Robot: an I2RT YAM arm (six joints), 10 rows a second.
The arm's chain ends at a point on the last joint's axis. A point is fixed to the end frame.
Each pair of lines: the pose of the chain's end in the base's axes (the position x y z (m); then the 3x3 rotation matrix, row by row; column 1 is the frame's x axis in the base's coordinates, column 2 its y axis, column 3 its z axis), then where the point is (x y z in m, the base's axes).
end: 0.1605, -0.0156, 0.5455; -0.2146, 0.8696, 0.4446; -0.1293, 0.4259, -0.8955; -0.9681, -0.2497, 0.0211
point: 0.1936 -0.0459 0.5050
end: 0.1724, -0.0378, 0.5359; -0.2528, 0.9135, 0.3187; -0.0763, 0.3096, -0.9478; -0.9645, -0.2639, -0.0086
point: 0.2001 -0.0714 0.4940
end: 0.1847, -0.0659, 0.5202; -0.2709, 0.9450, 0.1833; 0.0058, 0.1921, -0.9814; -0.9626, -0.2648, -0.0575
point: 0.2070 -0.1009 0.4763
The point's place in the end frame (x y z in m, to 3 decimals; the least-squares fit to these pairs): 0.036 0.026 0.041
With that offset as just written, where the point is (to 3 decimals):
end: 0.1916, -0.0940, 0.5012; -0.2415, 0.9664, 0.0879; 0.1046, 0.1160, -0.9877; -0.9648, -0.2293, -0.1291
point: 0.212 -0.128 0.455
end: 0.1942, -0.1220, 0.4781; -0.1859, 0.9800, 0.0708; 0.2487, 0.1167, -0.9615; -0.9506, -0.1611, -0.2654
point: 0.216 -0.149 0.429
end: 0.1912, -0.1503, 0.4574; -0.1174, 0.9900, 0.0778; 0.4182, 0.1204, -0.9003; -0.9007, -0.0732, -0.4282
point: 0.216 -0.169 0.406
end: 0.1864, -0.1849, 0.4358; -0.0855, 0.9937, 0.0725; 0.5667, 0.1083, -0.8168; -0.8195, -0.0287, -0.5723
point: 0.212 -0.195 0.382
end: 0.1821, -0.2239, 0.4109; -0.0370, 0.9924, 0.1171; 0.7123, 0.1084, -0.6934; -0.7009, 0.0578, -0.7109
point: 0.211 -0.224 0.358
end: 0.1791, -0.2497, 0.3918; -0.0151, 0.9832, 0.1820; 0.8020, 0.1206, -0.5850; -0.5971, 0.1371, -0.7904
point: 0.212 -0.242 0.341
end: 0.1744, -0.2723, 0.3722; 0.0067, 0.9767, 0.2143; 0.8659, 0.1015, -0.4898; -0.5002, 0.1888, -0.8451
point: 0.209 -0.259 0.324
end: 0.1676, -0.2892, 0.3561; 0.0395, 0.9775, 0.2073; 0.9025, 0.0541, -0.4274; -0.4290, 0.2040, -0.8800
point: 0.203 -0.273 0.310
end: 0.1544, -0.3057, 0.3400; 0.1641, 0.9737, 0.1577; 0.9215, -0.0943, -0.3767; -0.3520, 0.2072, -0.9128
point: 0.192 -0.290 0.295
